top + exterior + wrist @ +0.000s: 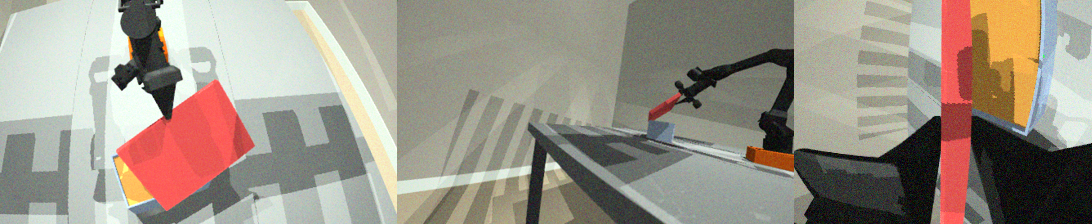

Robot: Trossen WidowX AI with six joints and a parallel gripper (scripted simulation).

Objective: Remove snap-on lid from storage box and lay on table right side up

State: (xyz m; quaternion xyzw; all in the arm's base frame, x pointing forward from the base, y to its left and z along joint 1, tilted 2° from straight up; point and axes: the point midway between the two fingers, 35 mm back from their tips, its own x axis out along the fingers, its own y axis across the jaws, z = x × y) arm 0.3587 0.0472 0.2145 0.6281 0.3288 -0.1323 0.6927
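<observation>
My gripper tip is 50 mm short of the red lid, 40 mm to the right of it and 50 mm above it. Round my gripper tip: storage box (60 mm ahead, 30 mm to the right, 180 mm below).
</observation>
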